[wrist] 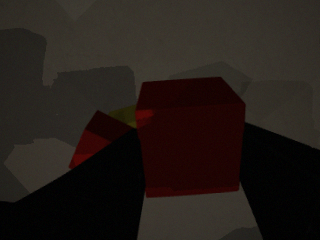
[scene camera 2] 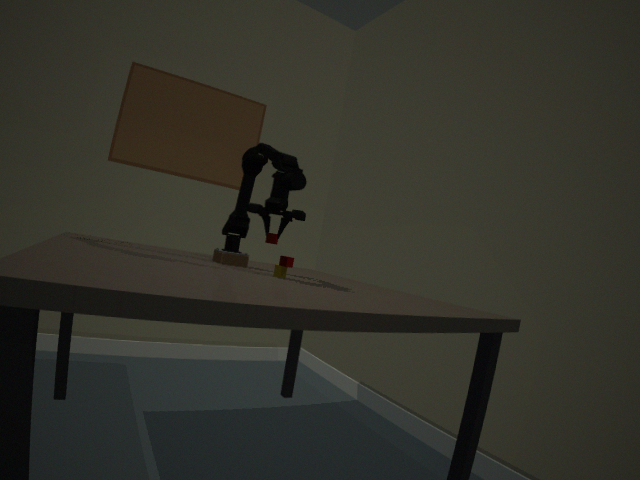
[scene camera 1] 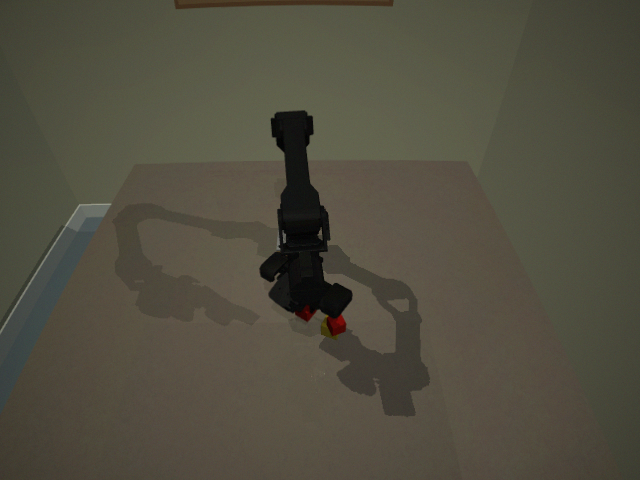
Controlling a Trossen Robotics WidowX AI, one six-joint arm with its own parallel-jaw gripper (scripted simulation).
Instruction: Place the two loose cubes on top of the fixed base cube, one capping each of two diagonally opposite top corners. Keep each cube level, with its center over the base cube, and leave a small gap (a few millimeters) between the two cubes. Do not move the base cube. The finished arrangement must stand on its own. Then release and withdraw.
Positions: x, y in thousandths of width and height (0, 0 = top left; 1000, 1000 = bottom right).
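Gripper (scene camera 1: 477, 643) visible also in scene camera 2 (scene camera 2: 426, 497) and in the wrist view (wrist: 589, 569). The gripper holds a red cube.
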